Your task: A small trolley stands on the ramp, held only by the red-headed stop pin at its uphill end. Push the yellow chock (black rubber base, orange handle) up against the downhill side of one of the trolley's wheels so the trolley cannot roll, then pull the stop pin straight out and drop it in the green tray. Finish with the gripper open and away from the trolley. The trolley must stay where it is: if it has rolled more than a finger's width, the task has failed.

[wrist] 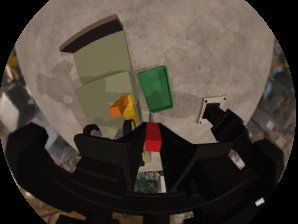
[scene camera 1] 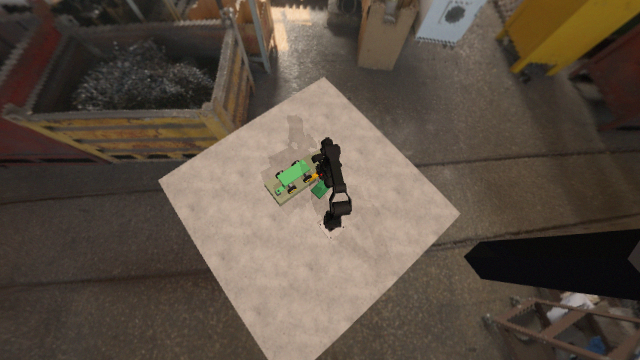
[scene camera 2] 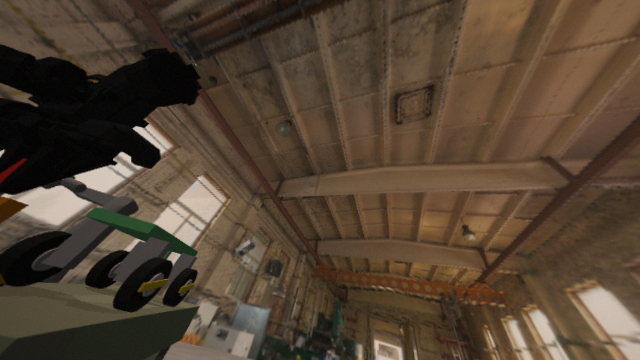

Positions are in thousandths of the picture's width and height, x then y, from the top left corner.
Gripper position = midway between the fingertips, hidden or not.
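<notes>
My gripper (wrist: 508, 560) is carrying a red-headed stop pin, and there's a green-decked trolley (scene camera 2: 227, 751) here too, along with a green tray (wrist: 522, 377).
</notes>
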